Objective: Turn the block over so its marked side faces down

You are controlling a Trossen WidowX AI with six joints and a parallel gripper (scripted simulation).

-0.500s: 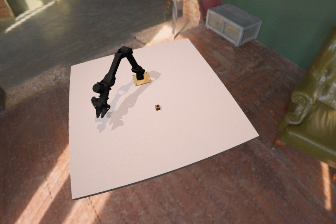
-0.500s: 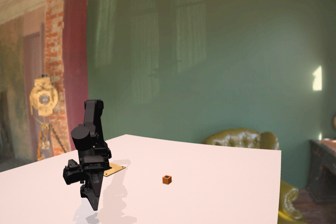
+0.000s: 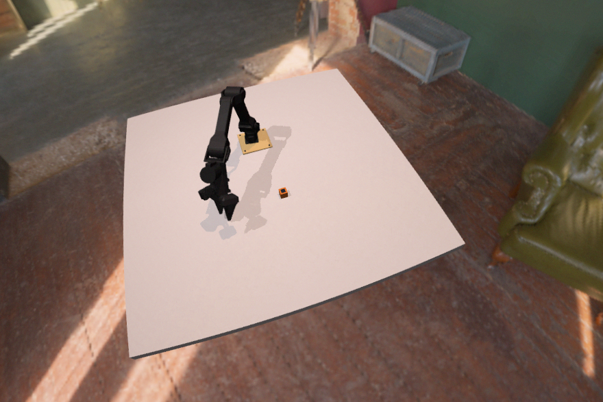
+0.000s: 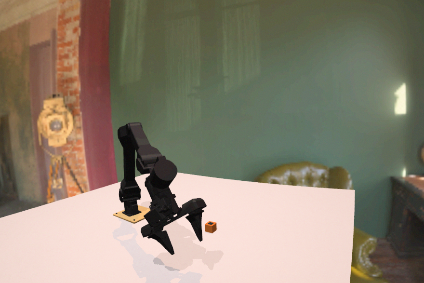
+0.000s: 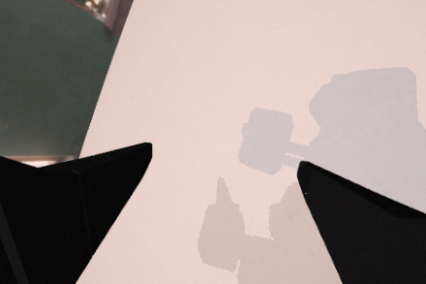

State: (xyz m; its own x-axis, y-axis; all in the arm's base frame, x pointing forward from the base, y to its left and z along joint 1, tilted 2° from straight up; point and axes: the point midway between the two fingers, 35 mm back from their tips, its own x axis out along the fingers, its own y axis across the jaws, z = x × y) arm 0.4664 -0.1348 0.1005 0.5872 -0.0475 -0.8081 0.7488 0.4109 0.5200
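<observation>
My gripper tip is now 240 mm to the right of the orange block, 120 mm past it and 70 mm above it.
</observation>
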